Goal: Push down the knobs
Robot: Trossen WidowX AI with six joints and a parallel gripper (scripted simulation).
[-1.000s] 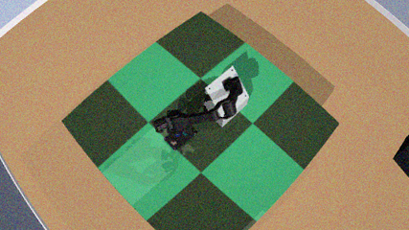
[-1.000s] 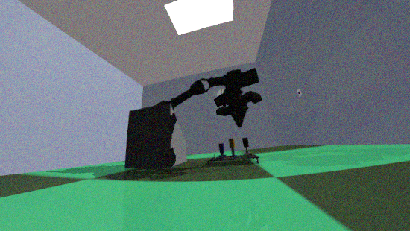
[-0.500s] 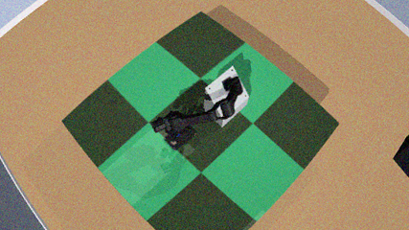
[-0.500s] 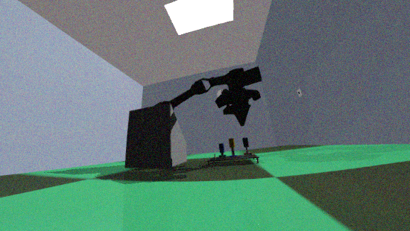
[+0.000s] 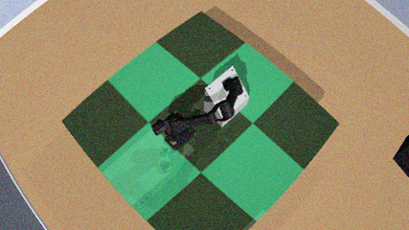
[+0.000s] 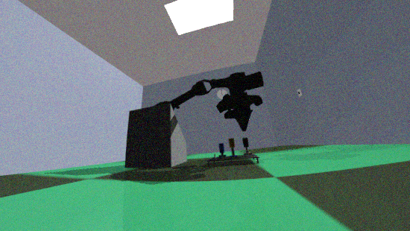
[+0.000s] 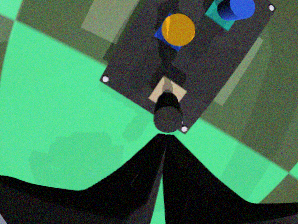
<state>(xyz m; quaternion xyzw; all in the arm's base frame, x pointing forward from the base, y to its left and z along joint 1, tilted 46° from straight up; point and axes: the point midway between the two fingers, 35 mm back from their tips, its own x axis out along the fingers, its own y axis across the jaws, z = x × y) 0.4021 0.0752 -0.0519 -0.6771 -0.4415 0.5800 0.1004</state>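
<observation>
Now: gripper tip 40 mm above the black knob. The rest, counted from my gripper tip: blue knob (90 mm behind, 50 mm below).
</observation>
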